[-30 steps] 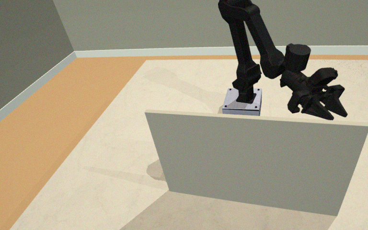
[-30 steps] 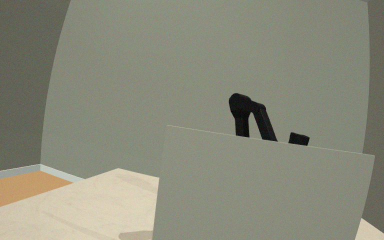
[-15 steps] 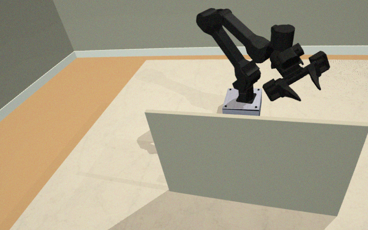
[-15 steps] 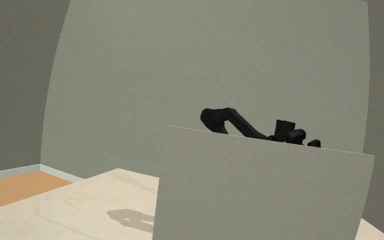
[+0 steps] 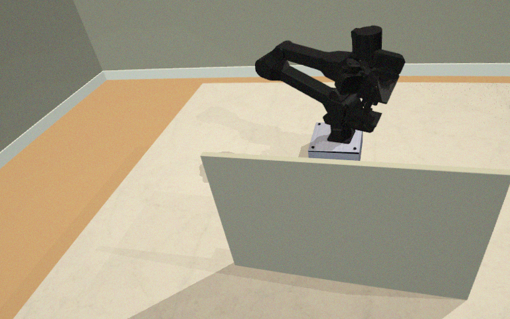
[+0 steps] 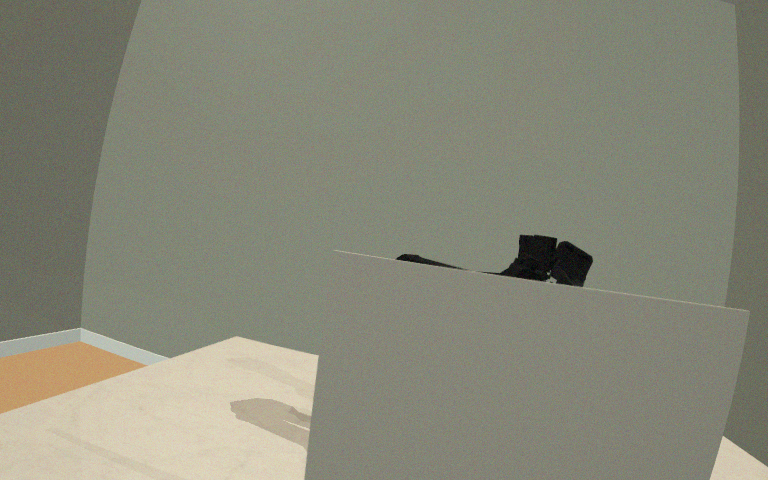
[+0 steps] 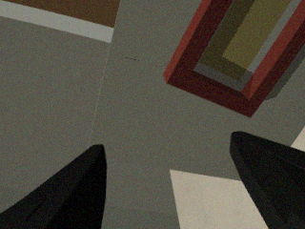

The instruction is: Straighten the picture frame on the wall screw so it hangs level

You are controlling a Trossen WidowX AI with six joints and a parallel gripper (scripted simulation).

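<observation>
The picture frame is 190 mm ahead of my gripper tip, 100 mm below it and 10 mm to the right of it. The rest, counted from my gripper tip: wall board: 200 mm ahead, 120 mm below, 20 mm to the right.
</observation>
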